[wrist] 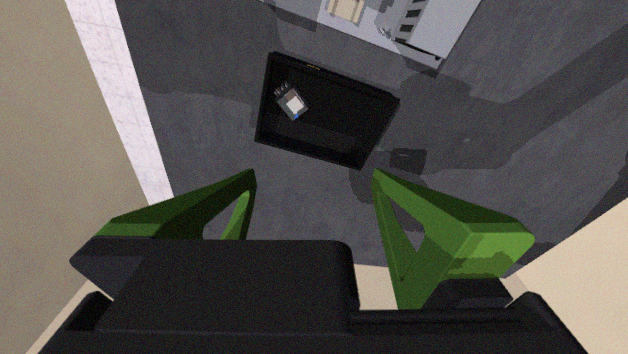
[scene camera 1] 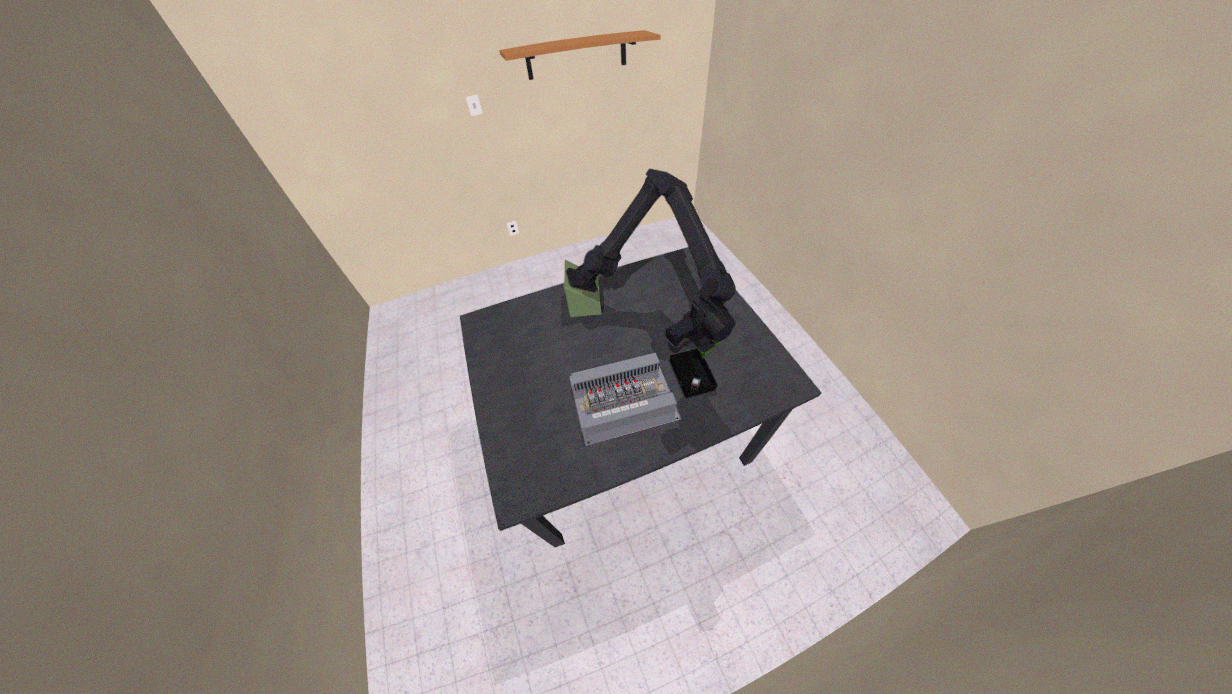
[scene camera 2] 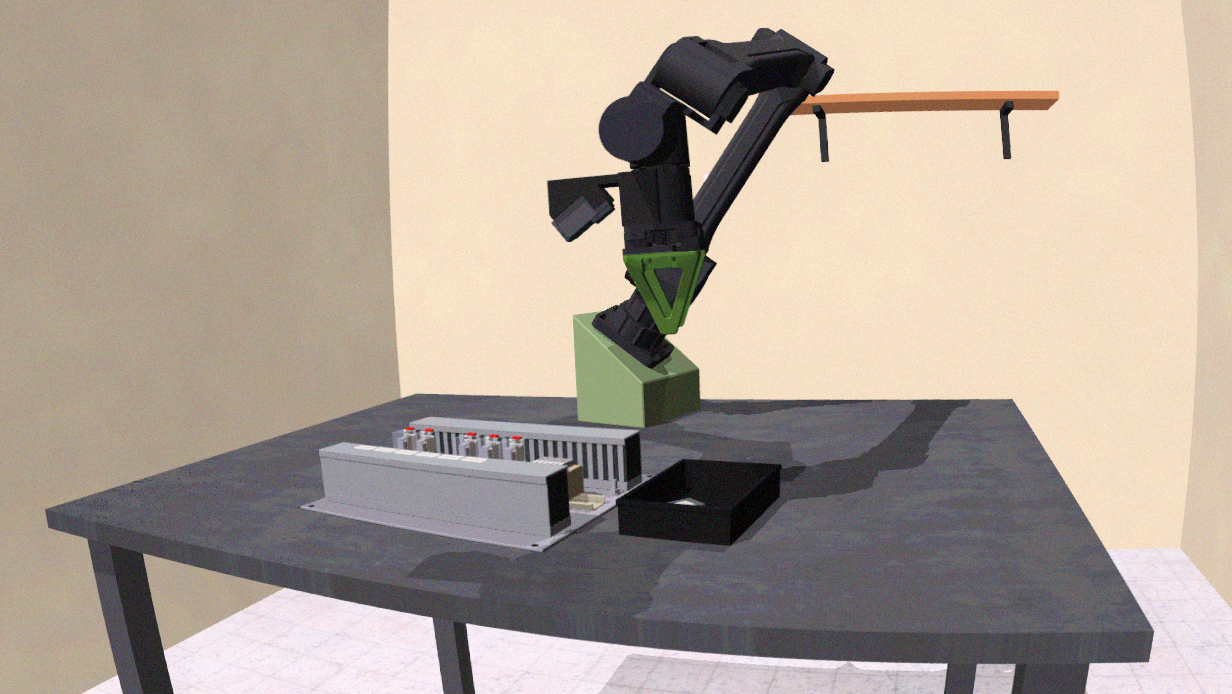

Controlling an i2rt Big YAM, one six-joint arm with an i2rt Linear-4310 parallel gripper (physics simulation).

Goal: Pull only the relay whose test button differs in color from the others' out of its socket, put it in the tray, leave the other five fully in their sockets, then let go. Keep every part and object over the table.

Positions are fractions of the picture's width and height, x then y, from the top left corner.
Labels:
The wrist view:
my gripper: 0.50,0.50
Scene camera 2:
my gripper: 0.55,0.48

